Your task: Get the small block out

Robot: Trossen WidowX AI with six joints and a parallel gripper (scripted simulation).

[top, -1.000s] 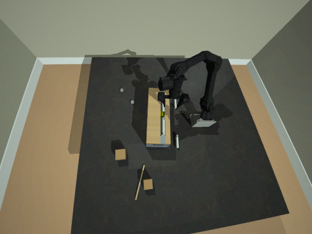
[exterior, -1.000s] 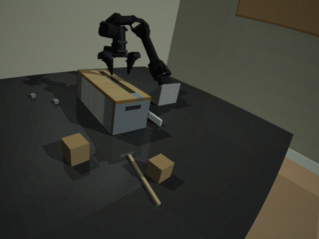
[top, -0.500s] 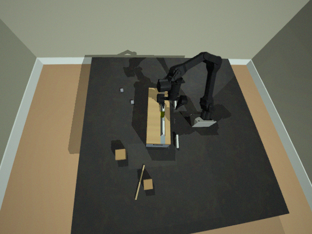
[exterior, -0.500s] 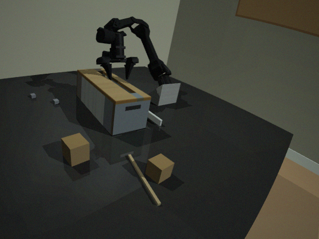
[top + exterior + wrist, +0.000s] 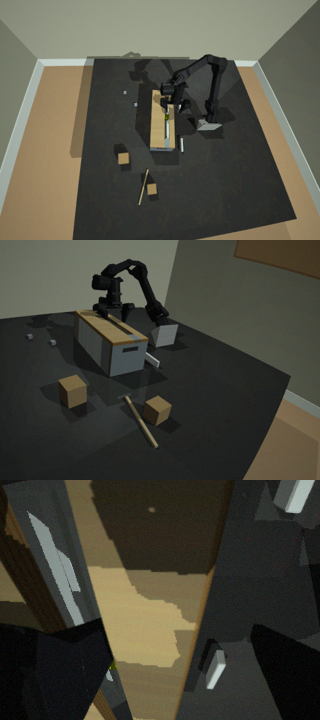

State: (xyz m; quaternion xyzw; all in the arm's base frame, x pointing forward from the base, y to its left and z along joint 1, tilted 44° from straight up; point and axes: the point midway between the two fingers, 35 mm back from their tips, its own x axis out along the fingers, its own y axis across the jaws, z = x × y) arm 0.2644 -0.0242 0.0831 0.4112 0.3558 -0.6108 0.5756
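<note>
Right now my gripper tip is 50 mm to the right of the long box, 40 mm short of it and 30 mm above it. Round my gripper tip: thin wooden stick: 430 mm to the left, 210 mm ahead, 90 mm below; yellow-green block: 50 mm ahead, 30 mm to the left; tan cube: 260 mm to the right, 70 mm behind, 60 mm below.
</note>
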